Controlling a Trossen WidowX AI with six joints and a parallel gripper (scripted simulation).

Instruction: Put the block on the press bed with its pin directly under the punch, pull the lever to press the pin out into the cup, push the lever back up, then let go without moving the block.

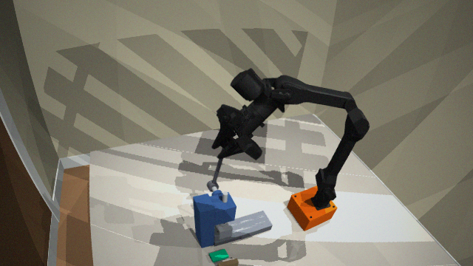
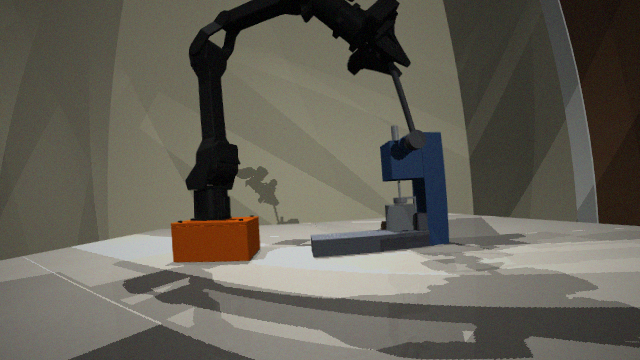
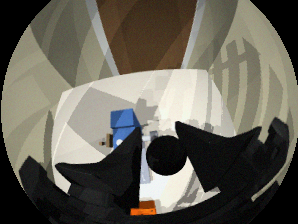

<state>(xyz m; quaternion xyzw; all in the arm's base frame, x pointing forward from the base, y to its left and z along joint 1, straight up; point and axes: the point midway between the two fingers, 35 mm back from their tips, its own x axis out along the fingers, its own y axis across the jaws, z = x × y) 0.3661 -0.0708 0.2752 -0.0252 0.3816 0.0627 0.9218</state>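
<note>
My gripper tip is 10 mm past the dark lever, 10 mm to the right of it and 50 mm above it. Round my gripper tip: round pin: 10 mm behind, 70 mm to the left, 310 mm below; then punch: 10 mm behind, 70 mm to the left, 170 mm below; then green tile: 20 mm ahead, 160 mm to the left, 310 mm below.
</note>
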